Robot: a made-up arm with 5 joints. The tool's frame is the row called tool. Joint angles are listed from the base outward. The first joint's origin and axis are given. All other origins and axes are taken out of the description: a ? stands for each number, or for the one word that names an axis. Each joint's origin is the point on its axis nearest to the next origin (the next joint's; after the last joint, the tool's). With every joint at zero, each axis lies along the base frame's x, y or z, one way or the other. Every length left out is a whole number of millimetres.
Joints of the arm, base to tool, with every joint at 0 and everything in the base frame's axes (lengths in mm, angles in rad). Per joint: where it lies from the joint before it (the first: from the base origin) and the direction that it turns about. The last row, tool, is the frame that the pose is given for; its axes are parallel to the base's.
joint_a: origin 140 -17 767 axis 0 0 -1
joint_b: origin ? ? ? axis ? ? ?
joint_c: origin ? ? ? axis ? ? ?
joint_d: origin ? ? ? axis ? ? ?
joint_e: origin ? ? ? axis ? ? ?
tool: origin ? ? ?
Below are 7 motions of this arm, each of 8 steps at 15 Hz.
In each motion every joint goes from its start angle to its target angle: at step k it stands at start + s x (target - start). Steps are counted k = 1, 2, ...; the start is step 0. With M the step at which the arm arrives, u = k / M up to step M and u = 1 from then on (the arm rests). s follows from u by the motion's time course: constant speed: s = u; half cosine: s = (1 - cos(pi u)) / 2; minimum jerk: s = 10 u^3 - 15 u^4 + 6 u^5.
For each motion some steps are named. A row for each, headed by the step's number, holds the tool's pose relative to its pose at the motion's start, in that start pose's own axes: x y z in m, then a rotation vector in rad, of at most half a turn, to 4 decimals.
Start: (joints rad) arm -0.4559 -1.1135 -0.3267 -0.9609 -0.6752
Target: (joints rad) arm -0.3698 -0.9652 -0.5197 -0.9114 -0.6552
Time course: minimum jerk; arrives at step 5
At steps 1, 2, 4, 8:
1: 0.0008 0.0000 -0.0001 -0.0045 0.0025 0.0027
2: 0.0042 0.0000 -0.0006 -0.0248 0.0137 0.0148
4: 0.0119 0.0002 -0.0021 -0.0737 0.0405 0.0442
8: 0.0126 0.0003 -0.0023 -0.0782 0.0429 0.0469

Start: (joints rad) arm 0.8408 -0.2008 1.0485 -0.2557 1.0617
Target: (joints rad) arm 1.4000 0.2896 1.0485 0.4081 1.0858
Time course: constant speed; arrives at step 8
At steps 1, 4, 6, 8:
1: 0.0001 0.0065 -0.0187 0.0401 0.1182 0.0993
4: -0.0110 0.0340 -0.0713 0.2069 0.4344 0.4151
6: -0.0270 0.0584 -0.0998 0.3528 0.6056 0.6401
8: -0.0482 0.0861 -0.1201 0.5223 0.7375 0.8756

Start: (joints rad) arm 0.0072 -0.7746 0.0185 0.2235 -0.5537
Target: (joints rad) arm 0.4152 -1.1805 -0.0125 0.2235 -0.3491
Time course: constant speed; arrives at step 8
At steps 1, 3, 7, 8:
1: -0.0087 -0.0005 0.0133 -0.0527 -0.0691 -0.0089
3: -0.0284 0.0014 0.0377 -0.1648 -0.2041 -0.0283
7: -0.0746 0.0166 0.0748 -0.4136 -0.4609 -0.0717
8: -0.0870 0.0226 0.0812 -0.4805 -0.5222 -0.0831

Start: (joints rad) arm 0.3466 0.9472 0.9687 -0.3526 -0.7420
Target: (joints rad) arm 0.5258 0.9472 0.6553 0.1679 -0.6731
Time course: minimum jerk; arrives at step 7
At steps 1, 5, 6, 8:
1: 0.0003 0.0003 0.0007 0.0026 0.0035 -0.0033
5: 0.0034 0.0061 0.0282 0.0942 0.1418 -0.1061
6: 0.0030 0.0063 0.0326 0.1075 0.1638 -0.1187
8: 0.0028 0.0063 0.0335 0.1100 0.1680 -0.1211

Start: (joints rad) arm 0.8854 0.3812 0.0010 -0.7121 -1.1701
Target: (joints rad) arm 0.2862 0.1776 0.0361 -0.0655 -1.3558
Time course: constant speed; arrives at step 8
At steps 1, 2, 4, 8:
1: 0.0023 0.0085 -0.0187 0.0453 0.0889 -0.0281
2: 0.0029 0.0175 -0.0371 0.0863 0.1783 -0.0577
4: -0.0008 0.0369 -0.0726 0.1545 0.3581 -0.1207
8: -0.0267 0.0790 -0.1344 0.2315 0.7161 -0.2599

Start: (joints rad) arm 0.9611 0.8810 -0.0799 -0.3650 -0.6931
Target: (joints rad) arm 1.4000 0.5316 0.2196 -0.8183 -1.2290
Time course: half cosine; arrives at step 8
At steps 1, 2, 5, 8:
1: -0.0016 -0.0024 0.0028 0.0273 -0.0244 0.0008
2: -0.0063 -0.0093 0.0106 0.1034 -0.0944 0.0052
5: -0.0370 -0.0422 0.0454 0.4431 -0.4507 0.0783
8: -0.0594 -0.0588 0.0616 0.5974 -0.6508 0.1586

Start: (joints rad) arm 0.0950 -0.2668 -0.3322 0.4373 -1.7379
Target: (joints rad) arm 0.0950 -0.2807 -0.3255 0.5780 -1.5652
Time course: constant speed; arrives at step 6
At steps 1, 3, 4, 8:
1: -0.0005 -0.0010 0.0009 -0.0288 -0.0034 -0.0220
3: -0.0016 -0.0030 0.0026 -0.0863 -0.0083 -0.0663
4: -0.0022 -0.0039 0.0035 -0.1151 -0.0097 -0.0885
8: -0.0034 -0.0057 0.0053 -0.1724 -0.0108 -0.1332

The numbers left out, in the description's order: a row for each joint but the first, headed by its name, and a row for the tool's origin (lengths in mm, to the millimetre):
joint_b: xyz 57 -51 0, axis 0 1 0
joint_c: xyz -8 0 70, axis 0 1 0
joint_d: xyz 156 0 11, axis 0 1 0
joint_e: xyz 37 0 14, axis -1 0 0
tool: xyz 0 -26 -12

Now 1 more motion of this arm.
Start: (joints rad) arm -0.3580 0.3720 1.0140 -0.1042 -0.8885
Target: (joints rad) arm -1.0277 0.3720 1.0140 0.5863 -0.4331
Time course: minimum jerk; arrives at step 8
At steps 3, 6, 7, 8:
3: -0.0004 0.0134 -0.0110 -0.3061 0.1550 -0.1155
6: -0.0056 0.0396 -0.0384 -1.0052 0.4700 -0.4001
7: -0.0066 0.0429 -0.0427 -1.1017 0.5111 -0.4450
8: -0.0069 0.0435 -0.0435 -1.1194 0.5186 -0.4535

